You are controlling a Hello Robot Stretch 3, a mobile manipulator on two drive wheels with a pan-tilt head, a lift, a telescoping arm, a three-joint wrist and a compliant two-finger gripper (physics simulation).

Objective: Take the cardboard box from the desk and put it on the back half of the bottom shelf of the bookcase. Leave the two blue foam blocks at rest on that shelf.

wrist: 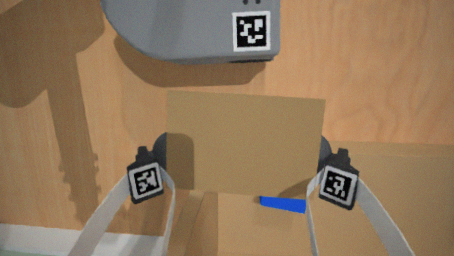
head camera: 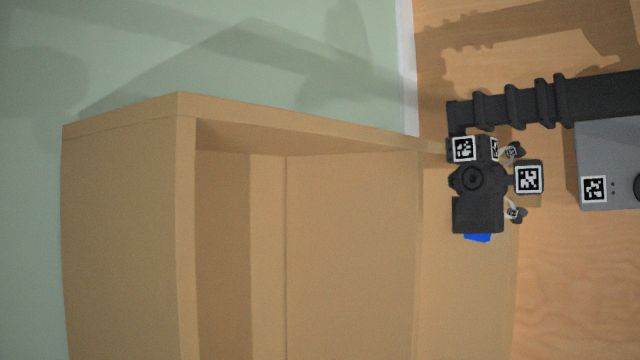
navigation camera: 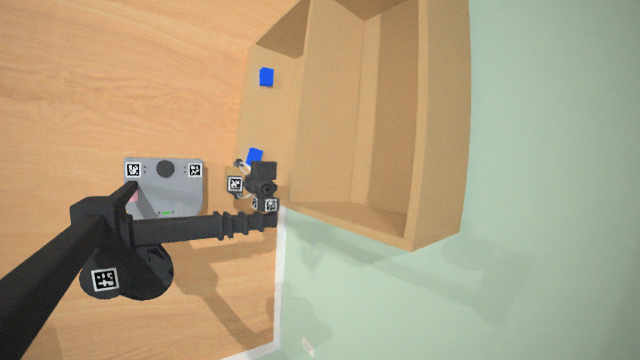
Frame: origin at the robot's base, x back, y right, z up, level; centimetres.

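Seen in the pictures: robot's base at its link origin: (navigation camera: 164,167).
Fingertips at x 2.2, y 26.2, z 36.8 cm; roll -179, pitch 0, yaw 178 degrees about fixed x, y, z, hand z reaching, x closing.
Observation:
Offsets run from my fingertips to a thing's middle. Level surfaces: height alone.
My gripper (head camera: 518,182) (navigation camera: 238,179) (wrist: 239,150) is shut on the cardboard box @(dx -0.2, dy -1.9, dz +2.7 cm) (head camera: 534,201) (navigation camera: 234,171) (wrist: 245,120), with one finger against each end. The box overlaps the front edge of the bottom shelf @(dz -26.7 cm) (head camera: 465,295) (navigation camera: 272,117) (wrist: 400,205) in the wrist view, near the shelf's wall-side end; its height above the shelf is hard to tell. One blue foam block @(dx -8.5, dy +17.4, dz -24.4 cm) (head camera: 477,238) (navigation camera: 254,155) (wrist: 284,204) lies on the shelf close to the gripper, partly hidden in the head and wrist views. The other blue foam block @(dx -52.6, dy +21.1, dz -24.4 cm) (navigation camera: 266,77) lies toward the shelf's far end. The desk does not show.
The bookcase's upright side panel @(dz +69.3 cm) (head camera: 120,225) and upper compartments rise beside the wrist. My grey base (head camera: 607,160) (navigation camera: 185,192) (wrist: 200,30) stands on the wooden floor in front of the bookcase. The green wall (head camera: 300,45) (navigation camera: 550,150) and white baseboard (head camera: 407,65) (navigation camera: 279,300) are close to the arm.

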